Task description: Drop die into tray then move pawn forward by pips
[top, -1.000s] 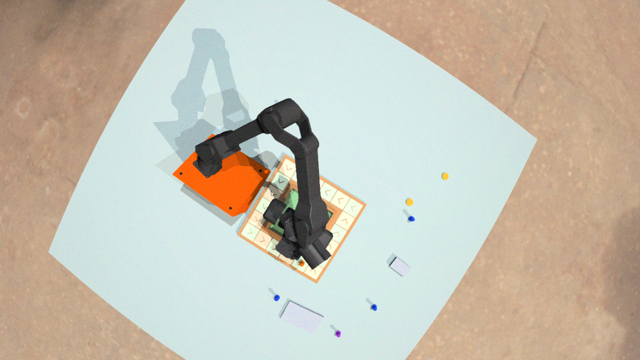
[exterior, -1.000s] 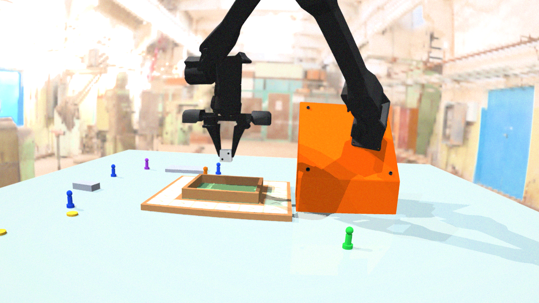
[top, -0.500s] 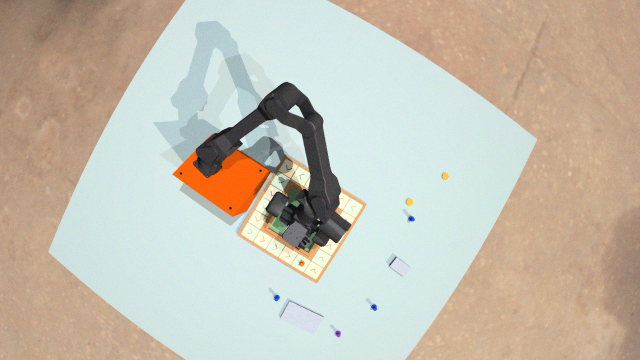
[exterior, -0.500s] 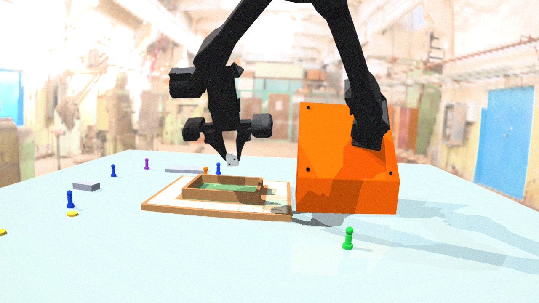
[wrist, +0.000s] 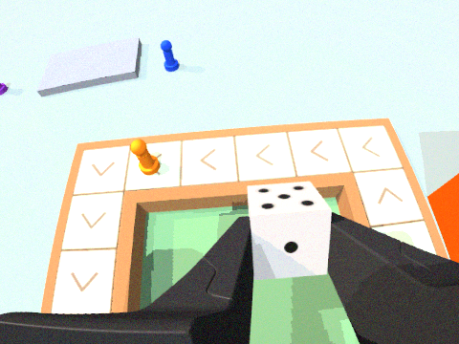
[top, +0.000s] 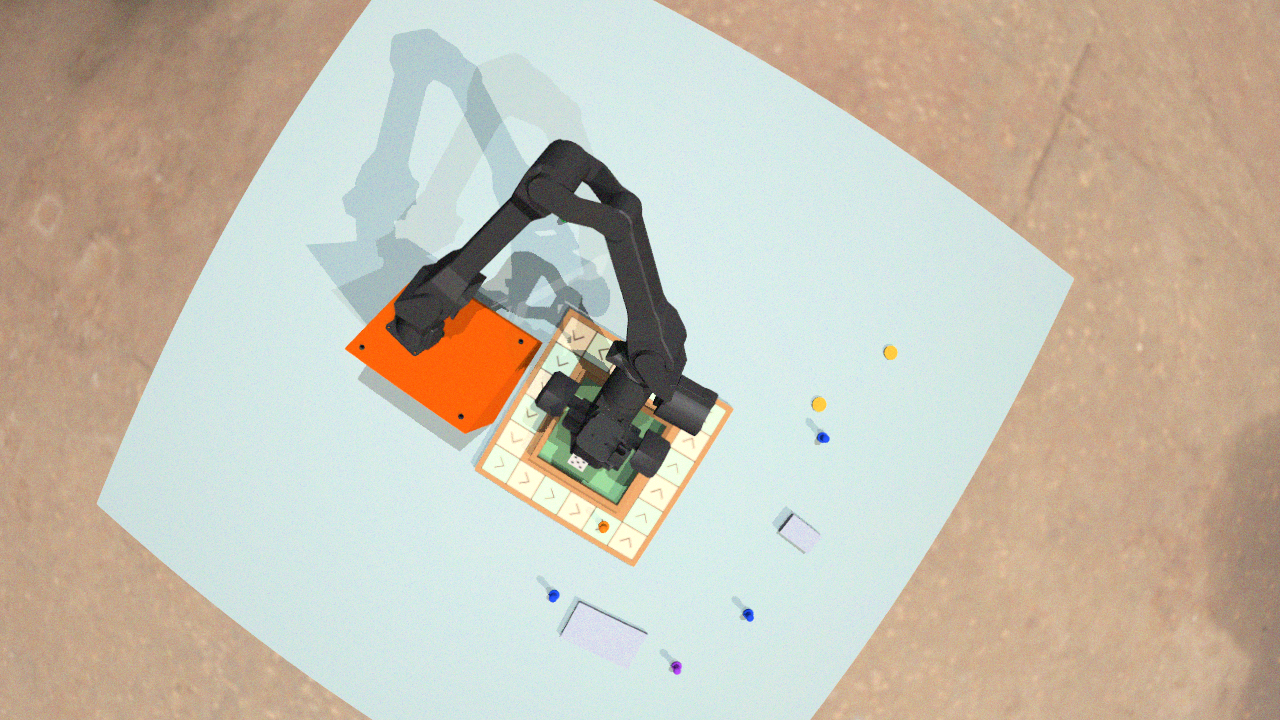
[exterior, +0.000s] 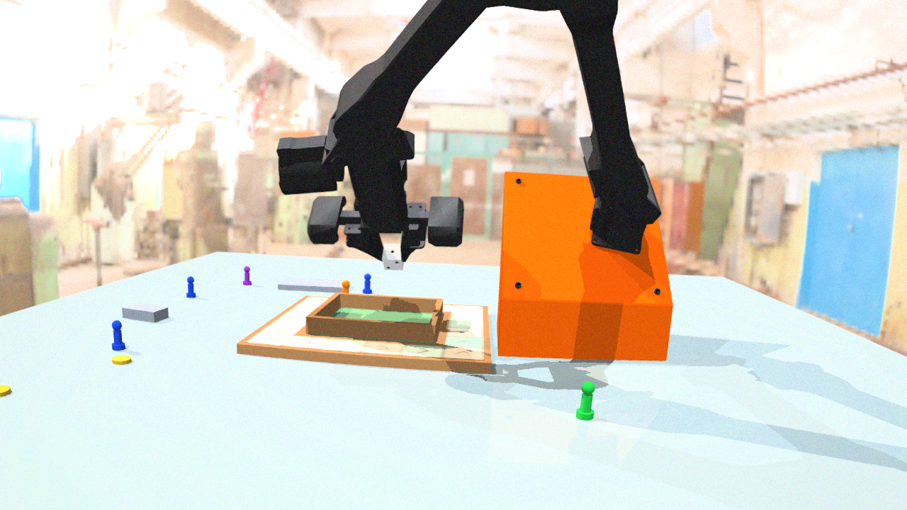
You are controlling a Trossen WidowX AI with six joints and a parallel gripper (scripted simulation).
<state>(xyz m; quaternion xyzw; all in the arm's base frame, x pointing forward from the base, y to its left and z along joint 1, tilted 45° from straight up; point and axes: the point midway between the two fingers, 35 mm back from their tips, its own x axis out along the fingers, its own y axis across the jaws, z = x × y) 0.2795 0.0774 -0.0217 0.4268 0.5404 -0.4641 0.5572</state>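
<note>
My gripper tip is now 100 mm short of the orange pawn, 70 mm to the left of it and 70 mm above it. Round my gripper tip: grey block: 210 mm ahead, 210 mm to the right, 90 mm below; green tray: 10 mm ahead, 30 mm to the left, 90 mm below; white die: right at my gripper tip.
</note>
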